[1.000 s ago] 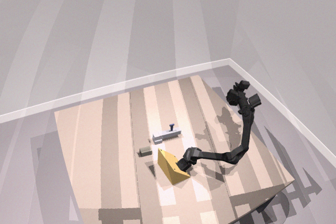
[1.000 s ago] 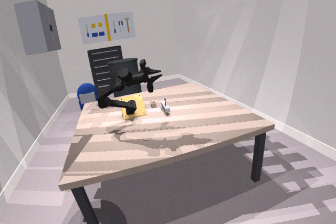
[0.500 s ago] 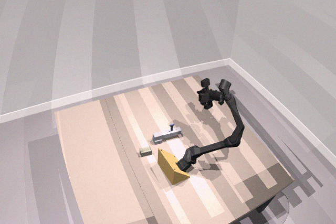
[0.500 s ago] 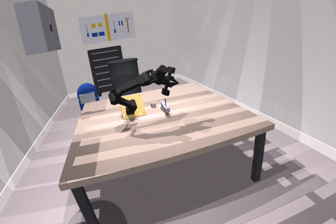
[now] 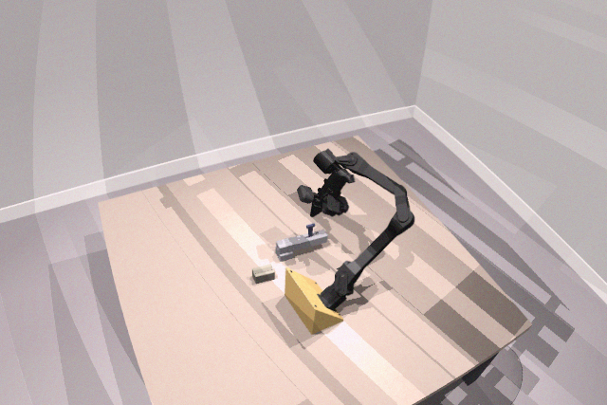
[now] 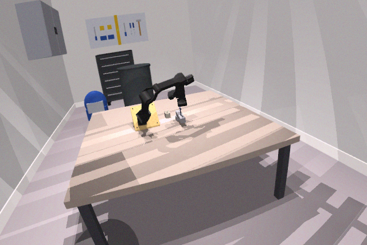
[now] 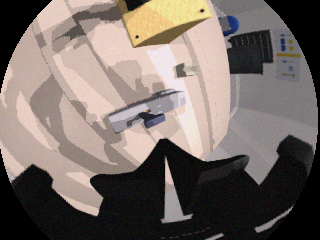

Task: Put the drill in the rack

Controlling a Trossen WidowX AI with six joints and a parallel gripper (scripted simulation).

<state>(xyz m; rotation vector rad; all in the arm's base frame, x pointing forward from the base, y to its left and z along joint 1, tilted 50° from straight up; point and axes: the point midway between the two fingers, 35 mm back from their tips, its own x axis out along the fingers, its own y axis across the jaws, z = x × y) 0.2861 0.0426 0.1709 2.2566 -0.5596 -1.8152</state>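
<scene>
Right now my gripper tip is 2 cm past the blue key, 1 cm to the right of it and 6 cm above it. Round my gripper tip: light grey fixture block: 1 cm behind, 4 cm to the left, 11 cm below; rack: 8 cm behind, 21 cm to the left, 13 cm below; drill: 1 cm behind, 6 cm to the left, 10 cm below.
</scene>
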